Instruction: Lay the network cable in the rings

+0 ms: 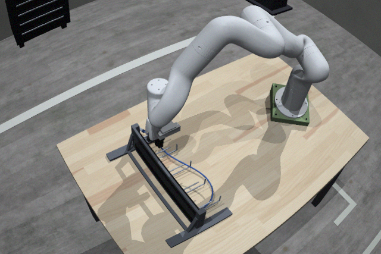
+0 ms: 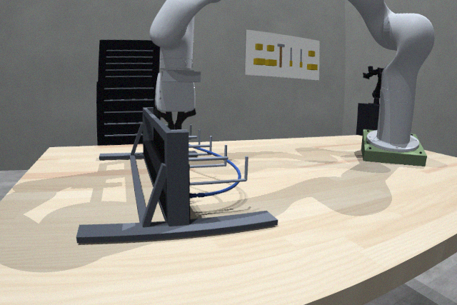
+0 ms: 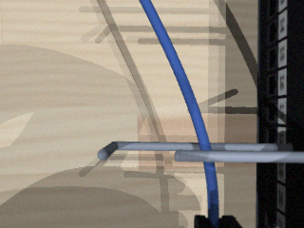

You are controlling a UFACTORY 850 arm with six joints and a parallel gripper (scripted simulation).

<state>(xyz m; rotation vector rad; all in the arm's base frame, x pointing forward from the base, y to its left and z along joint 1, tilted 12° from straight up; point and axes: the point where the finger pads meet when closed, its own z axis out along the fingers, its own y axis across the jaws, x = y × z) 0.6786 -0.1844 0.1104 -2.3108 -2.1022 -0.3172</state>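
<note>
Right now the free plug is 11 cm to the right of my hand, 2 cm below it and 1 cm ahead of it. From my hand the other things lie so: dark grey patch panel (14 cm to the left, 8 cm ahead, 2 cm below).
</note>
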